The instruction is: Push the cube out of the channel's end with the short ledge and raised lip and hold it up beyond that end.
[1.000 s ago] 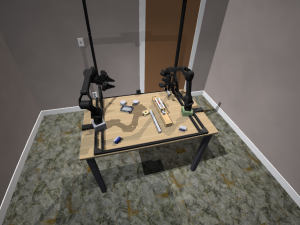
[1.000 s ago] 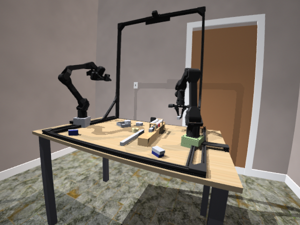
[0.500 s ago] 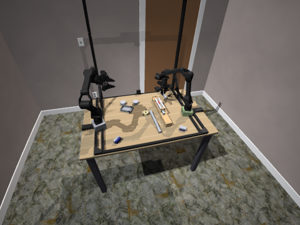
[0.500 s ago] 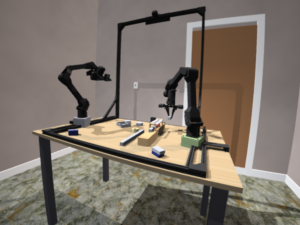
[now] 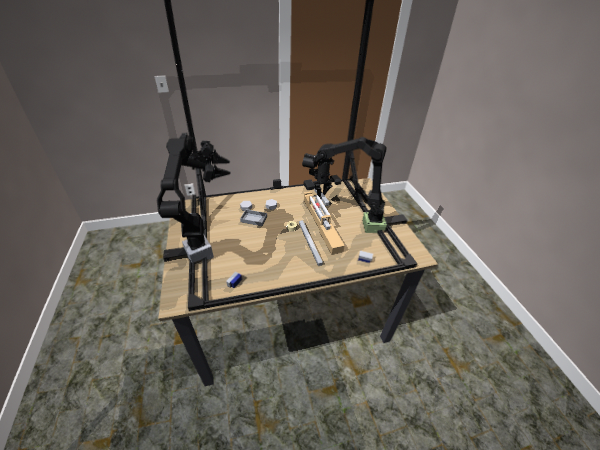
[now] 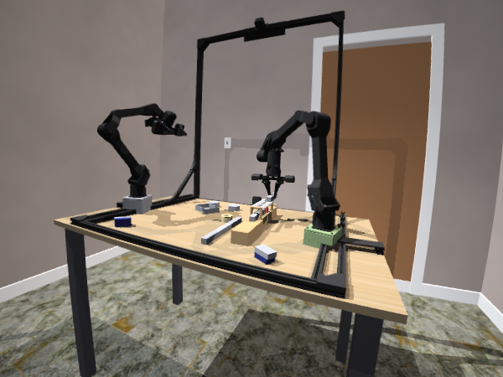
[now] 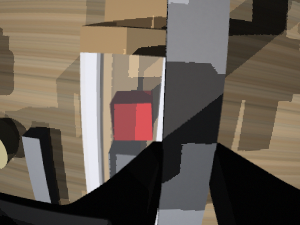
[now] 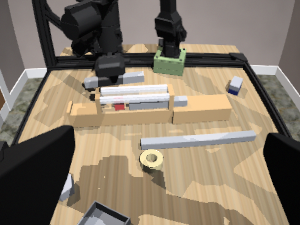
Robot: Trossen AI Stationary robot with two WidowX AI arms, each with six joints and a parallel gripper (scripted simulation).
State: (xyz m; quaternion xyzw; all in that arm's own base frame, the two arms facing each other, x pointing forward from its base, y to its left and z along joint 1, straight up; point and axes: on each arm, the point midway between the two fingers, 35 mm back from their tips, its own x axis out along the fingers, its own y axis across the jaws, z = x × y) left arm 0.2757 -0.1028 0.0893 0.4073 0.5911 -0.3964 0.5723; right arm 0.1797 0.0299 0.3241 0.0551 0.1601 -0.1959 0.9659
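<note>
My left gripper is now 90 mm above the wooden channel, 50 mm short of it and 20 mm to the left of it. Round my left hand: long grey rod: 210 mm ahead, 140 mm below, 120 mm to the right; grey tray: 360 mm to the right, 140 mm below, 20 mm behind; tape roll: 180 mm to the right, 130 mm below, 90 mm ahead.
</note>
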